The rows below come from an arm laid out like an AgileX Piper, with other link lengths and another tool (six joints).
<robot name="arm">
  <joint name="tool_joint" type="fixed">
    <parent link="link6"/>
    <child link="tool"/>
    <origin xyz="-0.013 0.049 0.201" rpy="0 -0.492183 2.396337"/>
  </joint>
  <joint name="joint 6" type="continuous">
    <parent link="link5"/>
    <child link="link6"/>
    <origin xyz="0 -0.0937 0" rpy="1.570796 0 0"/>
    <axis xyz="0 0 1"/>
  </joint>
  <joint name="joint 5" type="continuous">
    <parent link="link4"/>
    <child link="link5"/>
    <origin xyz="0 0 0" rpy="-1.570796 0 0"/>
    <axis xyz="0 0 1"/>
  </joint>
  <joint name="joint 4" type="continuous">
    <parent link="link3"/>
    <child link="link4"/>
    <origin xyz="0.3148 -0.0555 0" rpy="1.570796 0 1.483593"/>
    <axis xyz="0 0 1"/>
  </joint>
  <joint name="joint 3" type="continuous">
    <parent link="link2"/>
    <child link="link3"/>
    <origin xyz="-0.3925 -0.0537 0" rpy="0 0 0"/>
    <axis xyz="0 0 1"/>
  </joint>
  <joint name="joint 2" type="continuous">
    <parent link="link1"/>
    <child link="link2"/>
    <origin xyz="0 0 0" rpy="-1.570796 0 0"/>
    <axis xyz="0 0 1"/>
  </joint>
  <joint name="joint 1" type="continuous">
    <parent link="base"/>
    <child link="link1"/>
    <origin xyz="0 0 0.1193" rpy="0 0 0"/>
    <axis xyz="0 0 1"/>
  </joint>
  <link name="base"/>
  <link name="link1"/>
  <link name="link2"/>
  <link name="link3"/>
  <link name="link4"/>
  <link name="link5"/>
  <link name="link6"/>
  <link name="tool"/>
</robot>
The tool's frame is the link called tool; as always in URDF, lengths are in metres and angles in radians. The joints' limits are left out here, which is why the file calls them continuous.
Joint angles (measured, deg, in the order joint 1, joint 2, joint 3, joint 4, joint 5, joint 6), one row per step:
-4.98 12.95 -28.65 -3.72 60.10 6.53
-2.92 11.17 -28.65 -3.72 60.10 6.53
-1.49 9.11 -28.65 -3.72 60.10 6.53
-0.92 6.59 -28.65 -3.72 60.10 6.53
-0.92 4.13 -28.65 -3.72 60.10 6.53
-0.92 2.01 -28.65 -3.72 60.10 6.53
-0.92 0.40 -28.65 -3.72 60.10 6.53
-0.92 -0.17 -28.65 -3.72 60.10 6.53
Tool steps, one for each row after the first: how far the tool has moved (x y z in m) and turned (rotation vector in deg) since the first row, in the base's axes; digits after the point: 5 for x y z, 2 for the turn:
-0.00402 0.00591 0.00485 -0.12 -1.78 2.06
-0.00865 0.00990 0.01034 -0.22 -3.83 3.49
-0.01409 0.01149 0.01685 -0.33 -6.35 4.06
-0.01940 0.01157 0.02298 -0.45 -8.81 4.05
-0.02418 0.01165 0.02808 -0.56 -10.93 4.05
-0.02794 0.01171 0.03183 -0.65 -12.54 4.04
-0.02929 0.01173 0.03313 -0.68 -13.11 4.04

